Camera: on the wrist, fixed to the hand. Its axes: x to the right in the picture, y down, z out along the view.
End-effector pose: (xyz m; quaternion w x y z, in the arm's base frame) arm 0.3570 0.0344 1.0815 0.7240 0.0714 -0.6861 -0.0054
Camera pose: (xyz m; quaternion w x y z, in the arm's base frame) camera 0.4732 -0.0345 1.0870 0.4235 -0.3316 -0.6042 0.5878
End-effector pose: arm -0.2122 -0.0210 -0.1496 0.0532 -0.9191 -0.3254 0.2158
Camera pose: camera -0.1967 0.0569 -0.0402 0.0233 0.8352 -0.4398 -0.3294
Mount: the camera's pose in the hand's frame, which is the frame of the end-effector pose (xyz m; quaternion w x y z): 0.0195 -0.0781 -0.1086 0.6943 0.1362 -0.1067 0.6985
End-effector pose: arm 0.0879 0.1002 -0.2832 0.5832 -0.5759 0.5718 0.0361
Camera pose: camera 0.0814 -0.0153 -0.2133 0.5192 0.0828 0.7420 0.4160
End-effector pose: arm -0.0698 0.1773 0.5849 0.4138 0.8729 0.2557 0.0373
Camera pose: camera -0.1154 0.3041 0.5952 0.1697 0.8451 -0.4713 0.1870
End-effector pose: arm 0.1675 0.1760 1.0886 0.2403 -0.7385 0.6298 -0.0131
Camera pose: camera 0.2087 0.1281 1.2081 0.3438 -0.0415 0.9258 0.1518
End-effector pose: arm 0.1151 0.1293 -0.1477 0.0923 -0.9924 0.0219 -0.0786
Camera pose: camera 0.1192 0.1853 -0.0248 0.2565 -0.6696 0.6879 0.1128
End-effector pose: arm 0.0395 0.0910 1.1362 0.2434 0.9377 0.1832 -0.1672
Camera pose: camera 0.0478 0.2159 1.1871 0.1776 0.7943 -0.5766 -0.0711
